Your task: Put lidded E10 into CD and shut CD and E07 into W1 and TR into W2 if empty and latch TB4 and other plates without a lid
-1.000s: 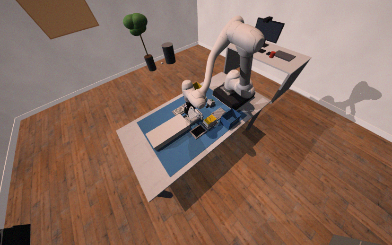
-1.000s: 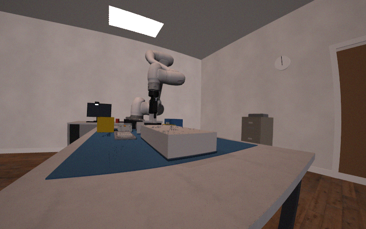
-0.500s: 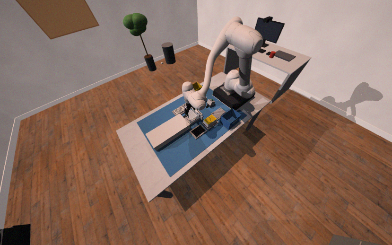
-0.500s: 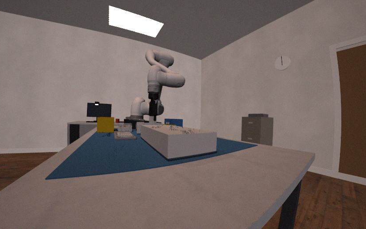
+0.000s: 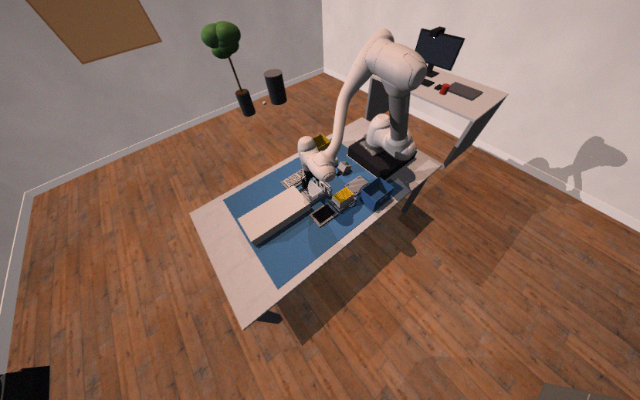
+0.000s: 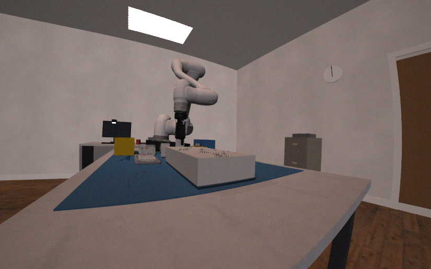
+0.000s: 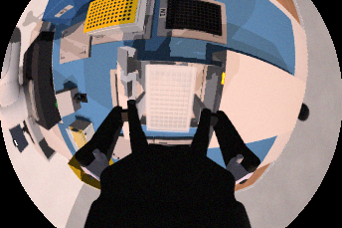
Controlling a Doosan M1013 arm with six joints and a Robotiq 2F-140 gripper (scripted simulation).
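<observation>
The cooler drawer is 4 cm ahead of my hand and 6 cm below it. Also, from my hand: white cooler CD (17 cm ahead, 2 cm to the left, 5 cm below); label N2 (20 cm to the right, 7 cm below); black plate (3 cm ahead, 19 cm to the left, 6 cm below).
</observation>
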